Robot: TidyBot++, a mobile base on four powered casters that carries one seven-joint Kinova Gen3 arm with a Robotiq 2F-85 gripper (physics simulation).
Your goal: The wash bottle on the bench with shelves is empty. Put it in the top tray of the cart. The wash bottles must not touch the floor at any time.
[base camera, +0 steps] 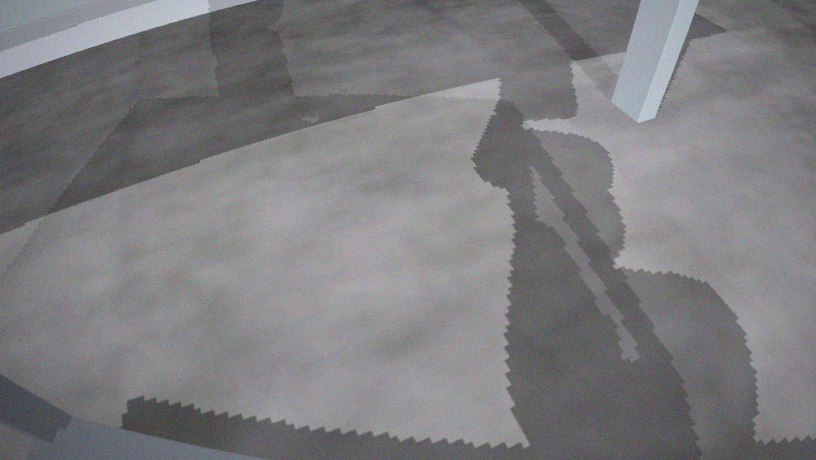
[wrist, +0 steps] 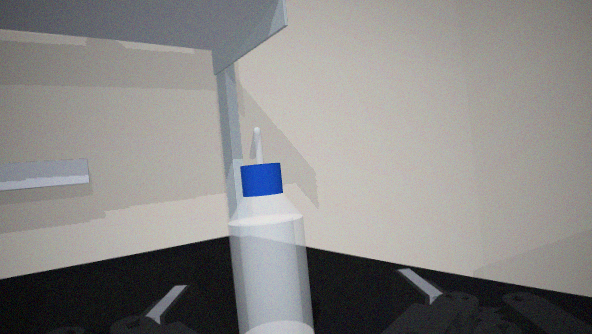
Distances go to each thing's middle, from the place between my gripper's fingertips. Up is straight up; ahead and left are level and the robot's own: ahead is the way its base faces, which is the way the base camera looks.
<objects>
I see the white wash bottle point(wrist: 266, 232) 14 cm ahead of my hand, 1 cm to the left of it and 1 cm above it.
</objects>
